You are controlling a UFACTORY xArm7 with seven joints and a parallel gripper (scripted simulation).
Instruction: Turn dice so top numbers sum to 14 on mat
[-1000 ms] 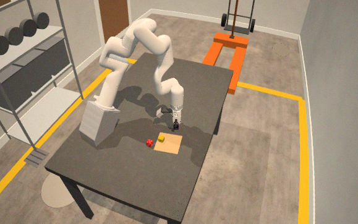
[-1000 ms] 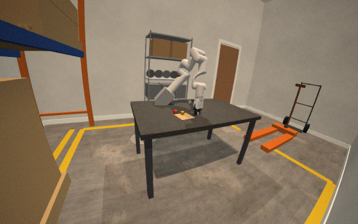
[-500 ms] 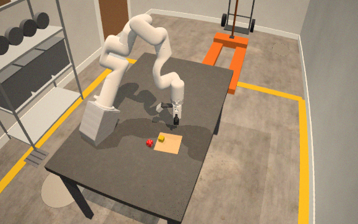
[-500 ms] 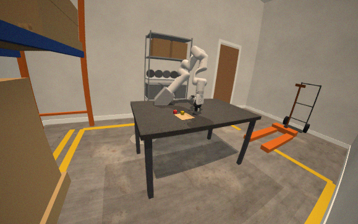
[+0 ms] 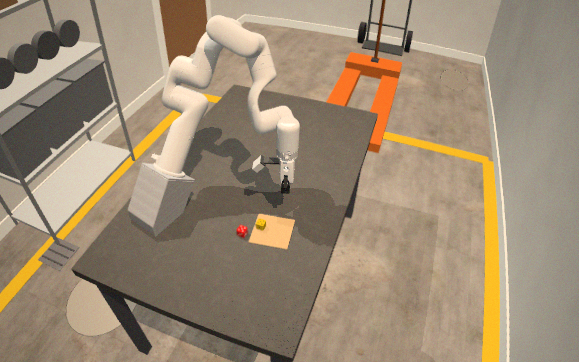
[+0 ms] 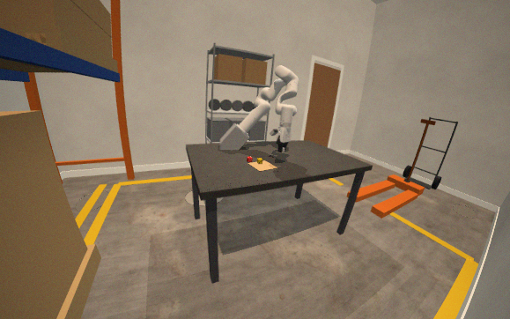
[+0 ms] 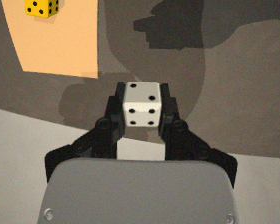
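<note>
The mat lies 14 cm to the right of my hand, 11 cm below it and 1 cm ahead of it. Round my hand: red die: 19 cm to the right, 10 cm below, 9 cm behind; then yellow die: 14 cm to the right, 9 cm below, 4 cm behind; then white die: 1 cm below.
</note>
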